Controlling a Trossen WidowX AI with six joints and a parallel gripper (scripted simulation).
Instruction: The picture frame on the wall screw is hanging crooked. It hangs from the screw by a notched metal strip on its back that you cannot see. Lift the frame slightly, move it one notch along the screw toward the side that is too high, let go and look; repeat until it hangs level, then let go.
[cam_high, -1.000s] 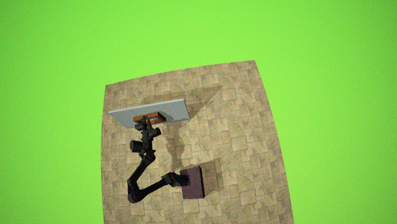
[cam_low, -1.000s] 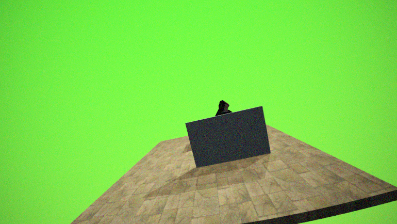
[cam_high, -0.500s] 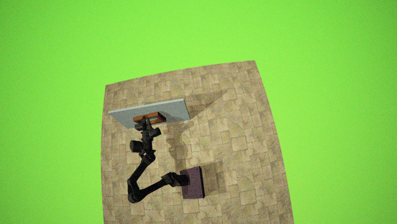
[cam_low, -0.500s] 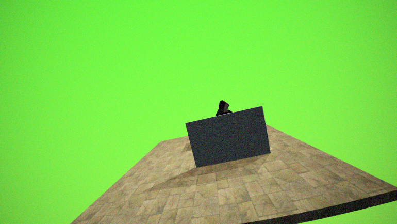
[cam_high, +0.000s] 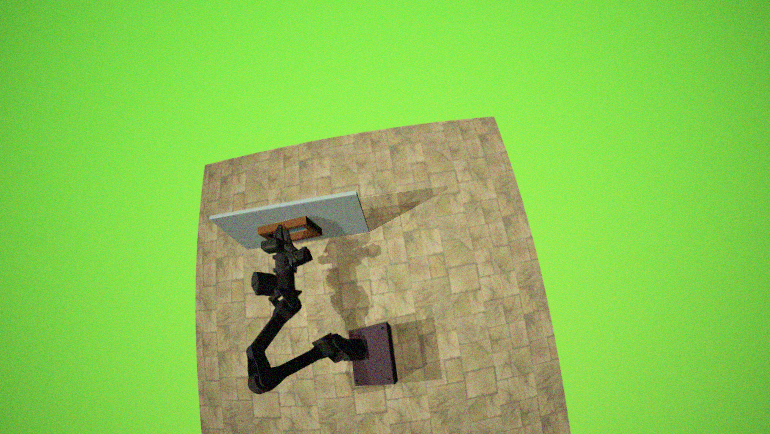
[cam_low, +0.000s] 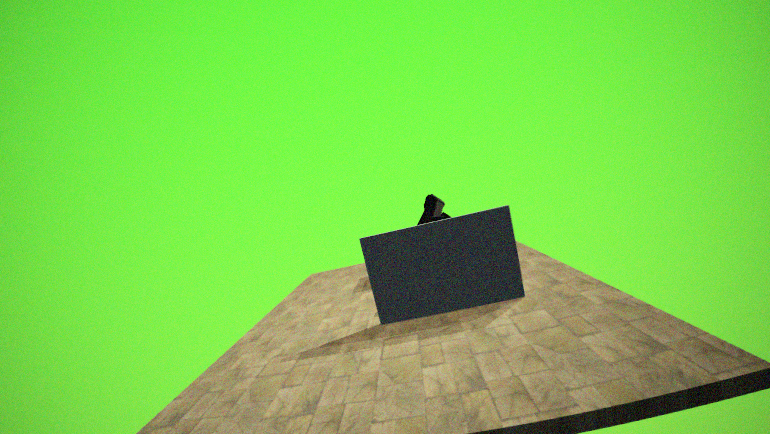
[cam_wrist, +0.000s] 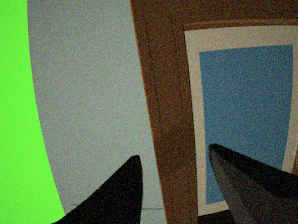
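Now: the picture frame 50 mm below my gripper tip, 10 mm to the right of it and 10 mm ahead of it. From my gripper tip the other things lie so: wall panel: 60 mm below, 20 mm ahead, 10 mm to the right.
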